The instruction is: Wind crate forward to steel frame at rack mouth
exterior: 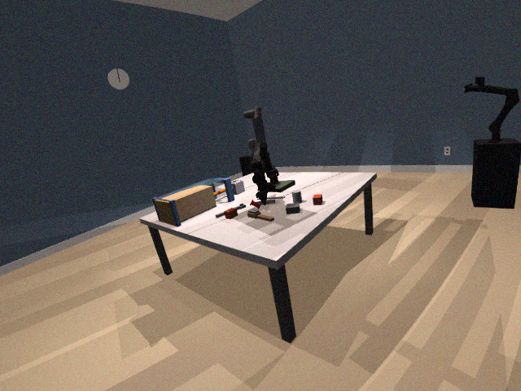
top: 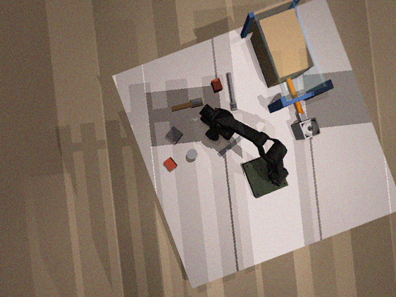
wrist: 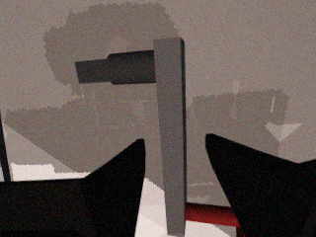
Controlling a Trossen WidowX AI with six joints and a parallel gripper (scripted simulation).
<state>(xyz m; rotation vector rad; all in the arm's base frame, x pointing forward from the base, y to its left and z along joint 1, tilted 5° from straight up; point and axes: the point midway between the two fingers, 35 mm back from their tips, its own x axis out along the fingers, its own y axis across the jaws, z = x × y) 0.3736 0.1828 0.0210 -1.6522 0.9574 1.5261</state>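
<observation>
Right now the red knob is 6 cm ahead of my gripper tip, 3 cm to the right of it and 2 cm above it. Also, from my gripper tip: wooden-handled brush (18 cm ahead, 9 cm to the left, 1 cm above); then winch handle (1 cm ahead, 1 cm to the right, 1 cm above); then flat grey bar (13 cm behind, 5 cm to the right, 1 cm below).
</observation>
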